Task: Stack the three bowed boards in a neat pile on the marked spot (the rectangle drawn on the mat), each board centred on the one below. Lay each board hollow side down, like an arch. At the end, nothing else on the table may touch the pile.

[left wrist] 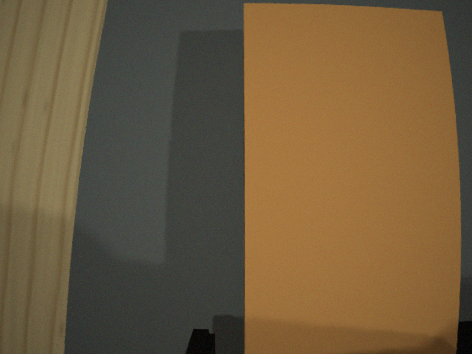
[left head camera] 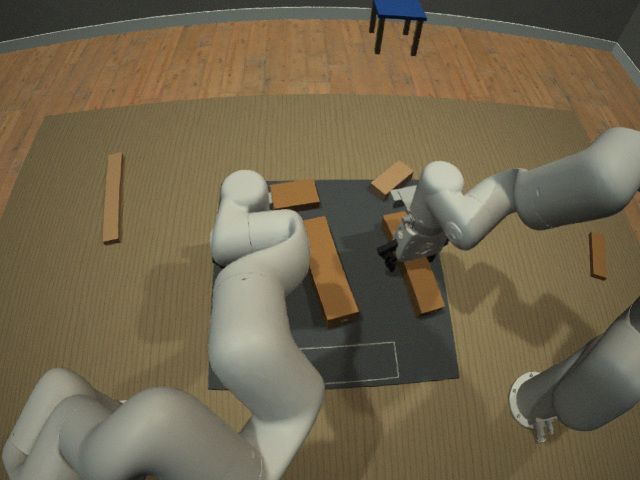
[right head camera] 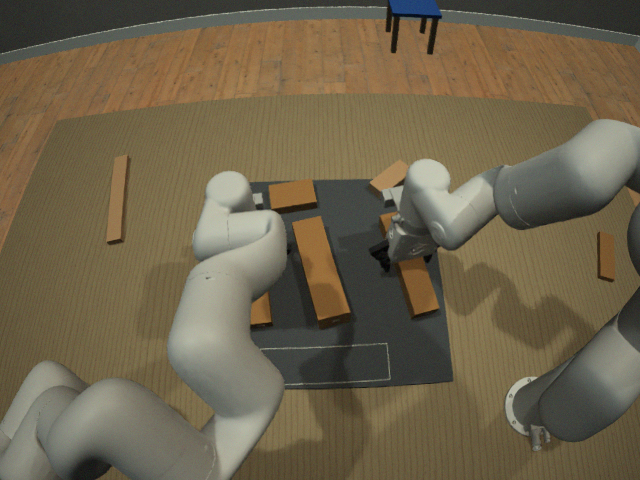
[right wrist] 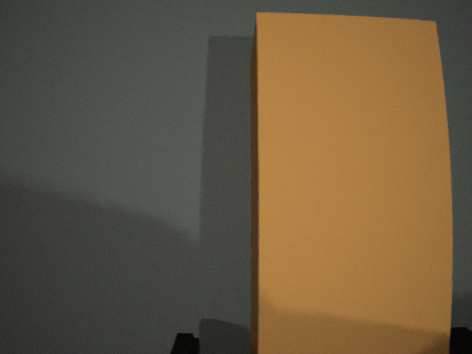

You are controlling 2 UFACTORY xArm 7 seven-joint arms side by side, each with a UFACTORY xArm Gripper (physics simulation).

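Places are measured from the left arm's base along level axes (x back, y left, z down), in centimetres.
Pixels of known places: right gripper, between the fingertips: (left head camera: 409,261) (right head camera: 405,261); right arm's base, origin of its link: (left head camera: 533,400) (right head camera: 531,406).
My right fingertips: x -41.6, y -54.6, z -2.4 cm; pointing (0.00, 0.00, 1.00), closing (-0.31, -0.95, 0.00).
For each thing: its middle in the pictures, then the offset to it from my right fingertips. Level surfaces: height alone.
- left bowed board, middle of its body: (right head camera: 252,272) dz -0.2, dx +5.2, dy +31.7 cm
- middle board, middle of its body: (right head camera: 319,268) (left head camera: 325,268) dz -1.0, dx +3.4, dy +17.9 cm
- right board, middle of its body: (right head camera: 407,262) (left head camera: 411,262) dz -0.3, dx +0.4, dy -0.4 cm
- dark mat, height of its surface: dz +1.8 cm
- short orange block, middle of its body: (left head camera: 294,196) (right head camera: 292,196) dz +0.5, dx -15.5, dy +26.0 cm
- paler block, middle of its body: (right head camera: 391,179) (left head camera: 391,180) dz +0.4, dx -22.3, dy +3.0 cm
The left bowed board (right head camera: 261,308) (left wrist: 350,175) is mostly hidden by the left arm in the right head camera. The middle board (left head camera: 330,273) (right head camera: 320,273) lies slanted beside it. The right board (left head camera: 423,286) (right head camera: 417,289) (right wrist: 350,175) lies slanted near the mat's right edge. The drawn rectangle (left head camera: 396,361) (right head camera: 388,361) is partly behind the left arm. My left gripper (left wrist: 334,342) is open, fingers on either side of the left board; the head cameras mostly hide it. My right gripper (left head camera: 412,262) (right head camera: 405,259) (right wrist: 322,342) is open, fingers on either side of the right board.
On the dark mat (left head camera: 429,356) (right head camera: 423,356), a short orange block (left head camera: 294,193) (right head camera: 292,195) lies at the back. A paler block (left head camera: 391,179) (right head camera: 387,175) lies at its back edge, near the right arm. Thin strips lie far left (left head camera: 112,198) and far right (left head camera: 598,255).
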